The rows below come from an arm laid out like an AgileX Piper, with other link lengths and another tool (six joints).
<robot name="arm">
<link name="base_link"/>
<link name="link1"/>
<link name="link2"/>
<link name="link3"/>
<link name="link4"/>
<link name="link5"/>
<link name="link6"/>
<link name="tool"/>
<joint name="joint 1" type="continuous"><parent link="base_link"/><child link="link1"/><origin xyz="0.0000 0.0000 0.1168" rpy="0.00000 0.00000 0.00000"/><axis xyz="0 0 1"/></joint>
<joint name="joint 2" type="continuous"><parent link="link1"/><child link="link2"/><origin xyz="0.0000 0.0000 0.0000" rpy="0.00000 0.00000 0.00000"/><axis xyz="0 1 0"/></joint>
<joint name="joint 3" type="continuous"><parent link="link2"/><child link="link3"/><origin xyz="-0.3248 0.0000 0.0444" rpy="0.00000 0.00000 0.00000"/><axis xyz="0 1 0"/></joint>
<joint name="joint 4" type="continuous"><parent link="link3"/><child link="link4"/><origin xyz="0.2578 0.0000 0.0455" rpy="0.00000 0.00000 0.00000"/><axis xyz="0.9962 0 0.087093"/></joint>
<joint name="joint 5" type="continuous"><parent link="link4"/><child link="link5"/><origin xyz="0.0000 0.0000 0.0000" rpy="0.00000 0.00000 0.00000"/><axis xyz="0 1 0"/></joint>
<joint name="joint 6" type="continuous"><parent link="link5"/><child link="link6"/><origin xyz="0.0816 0.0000 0.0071" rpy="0.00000 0.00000 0.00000"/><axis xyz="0.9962 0 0.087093"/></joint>
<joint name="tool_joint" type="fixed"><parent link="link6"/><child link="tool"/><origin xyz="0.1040 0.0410 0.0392" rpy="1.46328 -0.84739 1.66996"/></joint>
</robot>
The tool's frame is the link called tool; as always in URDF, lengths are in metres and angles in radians. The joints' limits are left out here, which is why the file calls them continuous.
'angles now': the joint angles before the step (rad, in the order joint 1, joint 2, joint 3, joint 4, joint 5, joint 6). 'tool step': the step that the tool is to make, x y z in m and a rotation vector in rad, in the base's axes. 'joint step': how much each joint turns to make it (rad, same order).
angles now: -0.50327 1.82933 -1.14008 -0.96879 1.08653 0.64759
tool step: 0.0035 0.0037 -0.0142 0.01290 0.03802 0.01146
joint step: 0.01500 0.03620 -0.00005 -0.00395 0.00755 0.00114
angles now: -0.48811 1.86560 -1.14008 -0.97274 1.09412 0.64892
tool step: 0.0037 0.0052 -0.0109 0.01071 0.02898 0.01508
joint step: 0.01719 0.02643 0.00165 -0.00186 0.00478 0.00015
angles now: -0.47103 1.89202 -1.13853 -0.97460 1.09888 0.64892
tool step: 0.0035 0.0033 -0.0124 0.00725 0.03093 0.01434
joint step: 0.01383 0.03280 -0.00022 -0.00795 0.00258 0.00422
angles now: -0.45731 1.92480 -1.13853 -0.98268 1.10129 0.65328
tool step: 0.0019 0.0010 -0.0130 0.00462 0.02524 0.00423
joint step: 0.00713 0.03473 0.00002 -0.00944 0.00008 0.01355
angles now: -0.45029 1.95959 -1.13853 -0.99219 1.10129 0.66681
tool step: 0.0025 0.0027 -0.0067 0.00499 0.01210 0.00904
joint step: 0.00887 0.01692 0.00006 -0.00240 -0.00183 0.00389
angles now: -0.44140 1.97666 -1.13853 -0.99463 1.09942 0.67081
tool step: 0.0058 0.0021 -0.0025 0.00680 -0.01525 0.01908
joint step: 0.00466 0.00390 -0.00015 -0.00162 -0.02406 0.00212
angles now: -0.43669 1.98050 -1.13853 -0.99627 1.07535 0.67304
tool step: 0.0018 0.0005 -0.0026 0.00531 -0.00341 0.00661
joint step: -0.00001 0.00500 0.00024 -0.00009 -0.01095 0.00018
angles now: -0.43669 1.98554 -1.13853 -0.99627 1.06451 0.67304
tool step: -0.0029 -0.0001 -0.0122 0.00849 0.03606 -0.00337
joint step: -0.00005 0.03132 -0.00010 -0.00303 0.00917 -0.00009
